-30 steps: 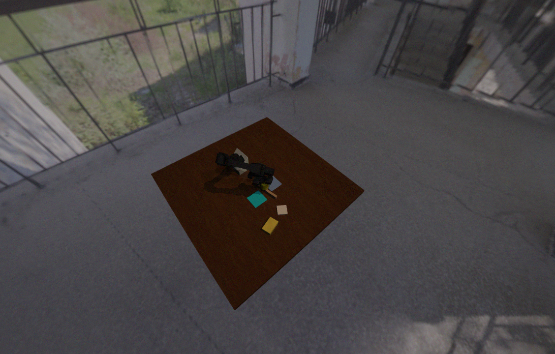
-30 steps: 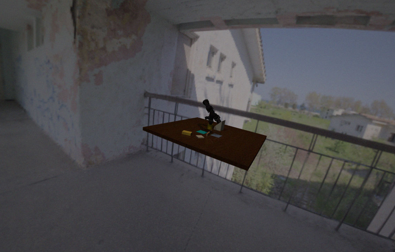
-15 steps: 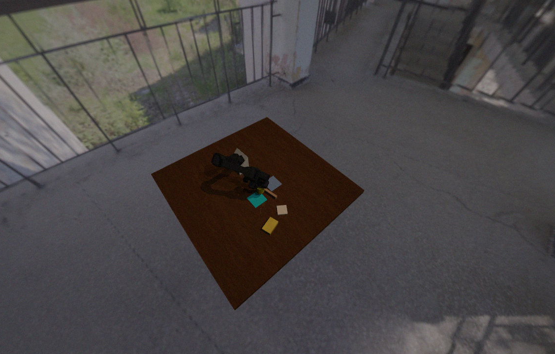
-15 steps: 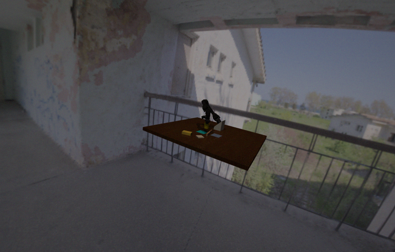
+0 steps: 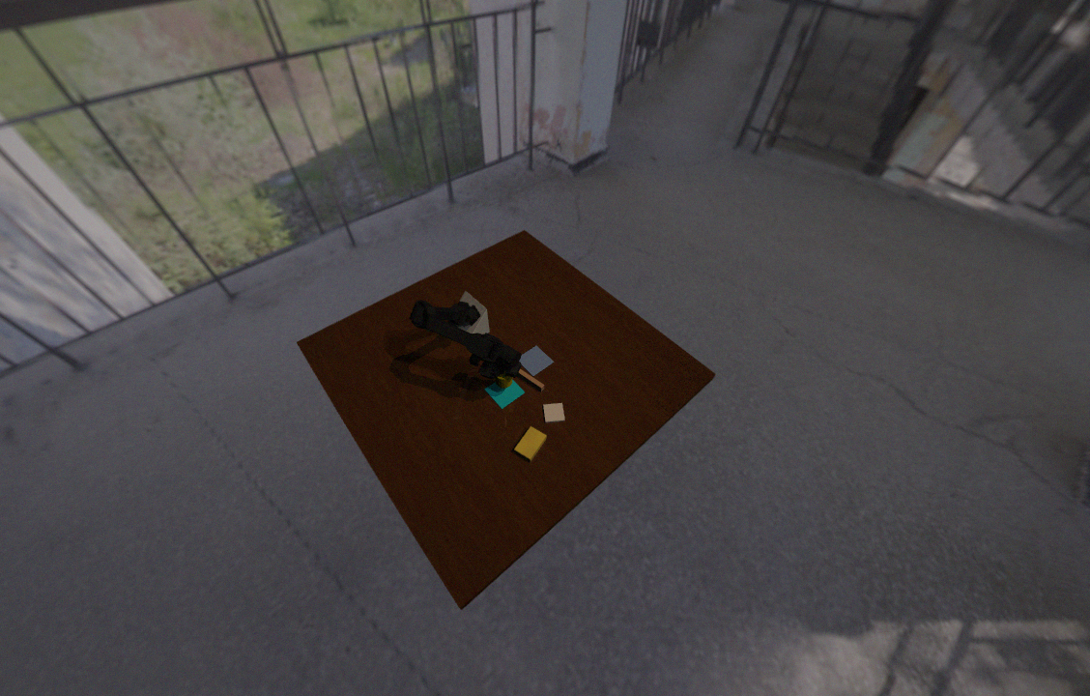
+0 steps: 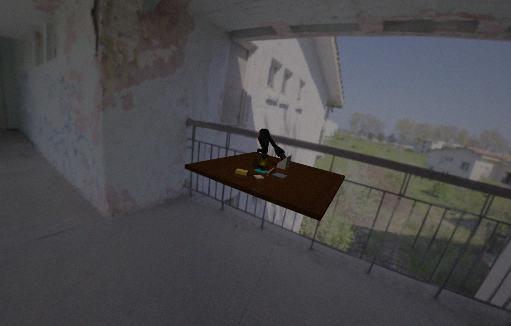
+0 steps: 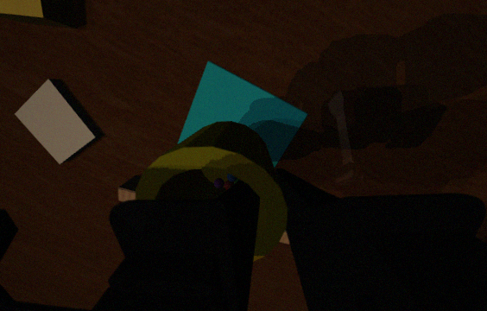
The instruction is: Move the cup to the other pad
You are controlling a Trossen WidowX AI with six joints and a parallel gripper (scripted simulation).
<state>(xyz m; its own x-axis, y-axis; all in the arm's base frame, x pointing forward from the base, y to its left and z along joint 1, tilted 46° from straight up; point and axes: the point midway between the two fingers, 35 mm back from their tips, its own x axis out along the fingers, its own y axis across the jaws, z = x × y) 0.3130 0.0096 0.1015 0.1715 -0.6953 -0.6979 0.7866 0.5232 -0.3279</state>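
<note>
Right now the teal pad is 10 cm below my gripper tip, 3 cm ahead of it and 2 cm to the left of it. Also, from my gripper tip: wooden bar (11 cm to the left, 9 cm below, 1 cm behind); then yellow cup (2 cm to the left, 2 cm ahead).
</note>
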